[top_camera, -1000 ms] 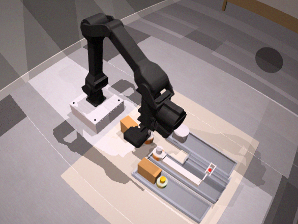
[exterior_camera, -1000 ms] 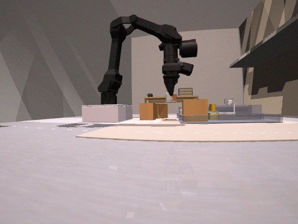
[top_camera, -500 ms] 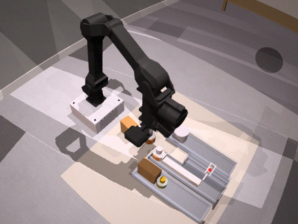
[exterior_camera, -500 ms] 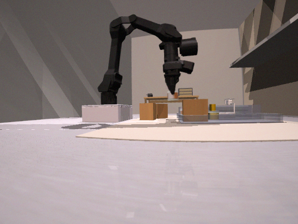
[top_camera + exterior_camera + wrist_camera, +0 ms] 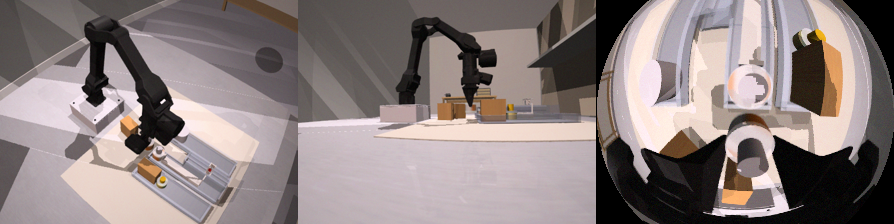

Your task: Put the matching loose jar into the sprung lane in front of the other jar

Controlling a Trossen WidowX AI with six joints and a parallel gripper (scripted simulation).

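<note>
The brown box is 7 cm ahead of my gripper tip, 8 cm to the right of it and 1 cm below it. Also, from my gripper tip: grey cylinder: 6 cm ahead, 13 cm to the left, 2 cm below; red marker: 24 cm ahead, 4 cm to the left, 2 cm above; white pusher bar: 16 cm ahead, 3 cm to the left.
</note>
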